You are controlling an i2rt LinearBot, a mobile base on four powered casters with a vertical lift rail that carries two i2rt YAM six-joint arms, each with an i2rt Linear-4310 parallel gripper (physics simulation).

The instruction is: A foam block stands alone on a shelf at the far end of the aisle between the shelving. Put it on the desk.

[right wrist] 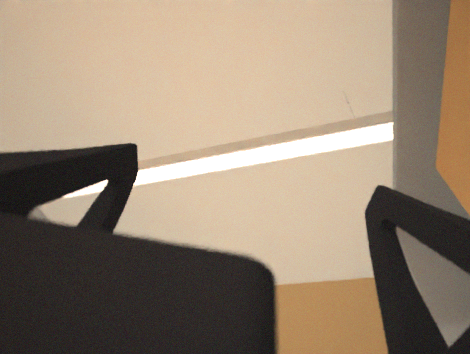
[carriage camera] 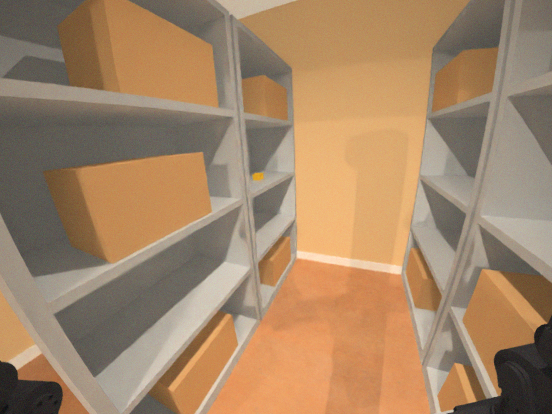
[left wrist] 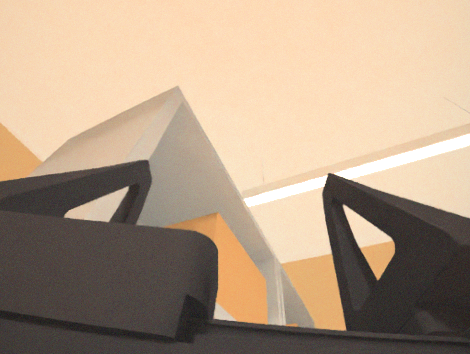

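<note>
A small yellow-orange foam block sits alone on a middle shelf of the far left shelving unit in the carriage view, near that shelf's left end. The desk does not show in these views. My left gripper is open and empty, its fingers tipped up toward the ceiling. My right gripper is open and empty, also pointing up. Both are far from the block. In the carriage view, dark parts of my arms show at the lower left and lower right corners, and the fingertips are out of that view.
Grey shelving lines both sides of the aisle floor, which ends at an orange-yellow wall. Large cardboard boxes stand on the near left unit. More boxes stand on the right shelving.
</note>
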